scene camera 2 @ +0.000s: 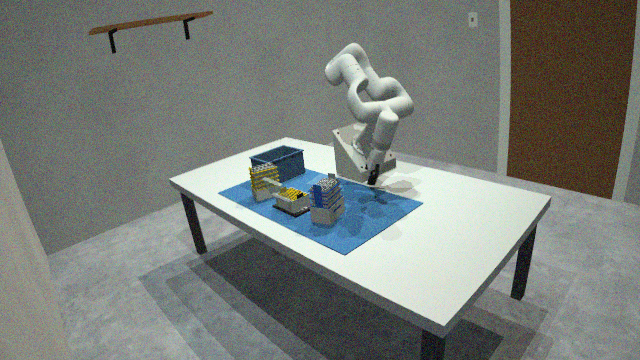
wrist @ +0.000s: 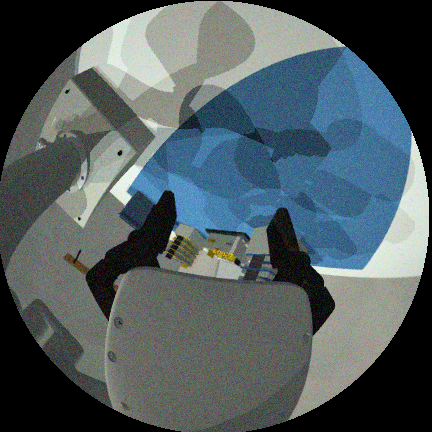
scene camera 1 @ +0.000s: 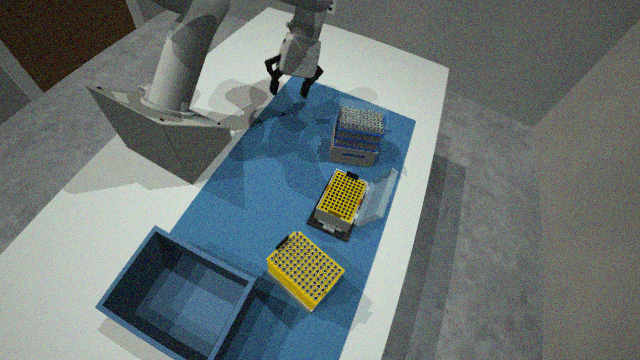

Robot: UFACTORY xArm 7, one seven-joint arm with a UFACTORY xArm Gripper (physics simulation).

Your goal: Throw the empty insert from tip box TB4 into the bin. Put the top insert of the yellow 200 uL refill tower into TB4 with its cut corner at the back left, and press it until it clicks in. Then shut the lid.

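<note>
My gripper [scene camera 1: 289, 94] [scene camera 2: 372, 182] [wrist: 224, 210] is open and empty. It hangs above the mat's edge near the robot base, well away from the boxes. Tip box TB4 [scene camera 1: 332, 220] [scene camera 2: 292, 205] stands in a dark holder, with the yellow insert [scene camera 1: 344, 196] [scene camera 2: 294, 194] [wrist: 222, 255] in it; its holes look dark, without visible tips. Its clear lid [scene camera 1: 378, 202] stands open on the side away from the robot. The yellow refill tower [scene camera 1: 306, 270] [scene camera 2: 264, 184] [wrist: 182, 250] stands beside TB4, turned at an angle, its top insert full of tips. The bin [scene camera 1: 205, 253] [scene camera 2: 295, 165] is an open blue box.
A blue and grey refill tower [scene camera 1: 355, 153] [scene camera 2: 327, 214] stands on the other side of TB4, nearer the gripper. The blue mat [scene camera 1: 280, 200] [scene camera 2: 375, 220] [wrist: 300, 175] lies under the towers and TB4. The robot's base [scene camera 1: 170, 145] stands beside the mat.
</note>
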